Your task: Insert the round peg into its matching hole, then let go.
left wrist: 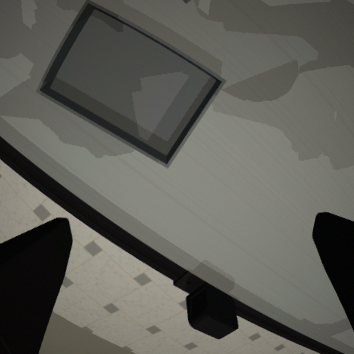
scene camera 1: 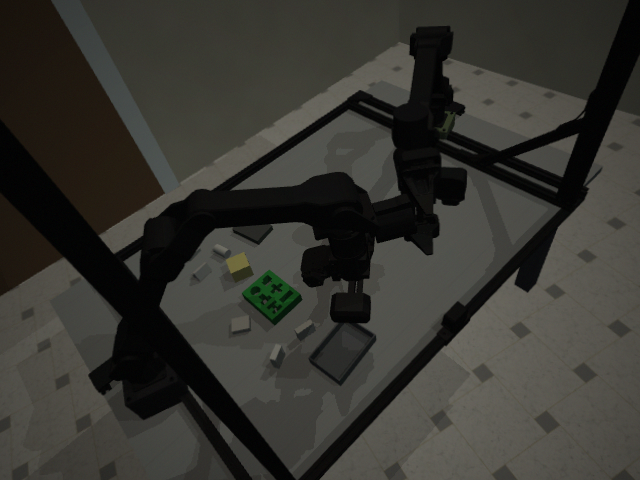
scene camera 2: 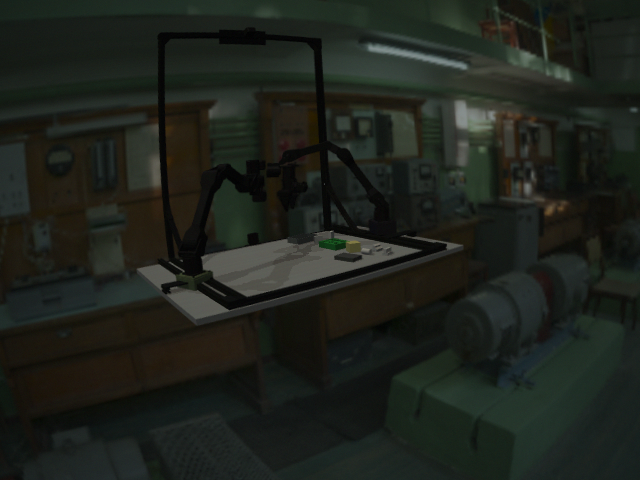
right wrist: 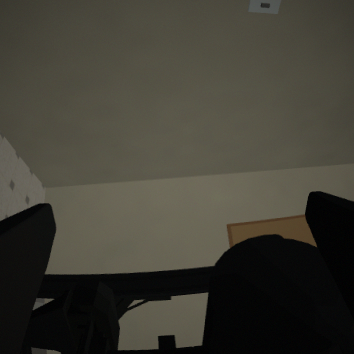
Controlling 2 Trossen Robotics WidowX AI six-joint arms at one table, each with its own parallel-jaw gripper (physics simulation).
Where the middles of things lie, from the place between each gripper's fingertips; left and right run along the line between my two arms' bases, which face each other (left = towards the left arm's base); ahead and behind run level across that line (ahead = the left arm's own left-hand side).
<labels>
My right hand is 10 cm short of the dark shallow tray [scene camera 1: 343, 348], 14 cm to the right of it and 29 cm above it. The rest, counted from my right hand: green hole board [scene camera 1: 288, 298]: 32 cm ahead, 14 cm to the left, 29 cm below.
My left gripper is now 140 mm above the dark shallow tray, 50 mm to the right of it and 10 mm short of it. The rest, counted from my left hand: green hole board 230 mm ahead, 140 mm below, 60 mm to the left.
</labels>
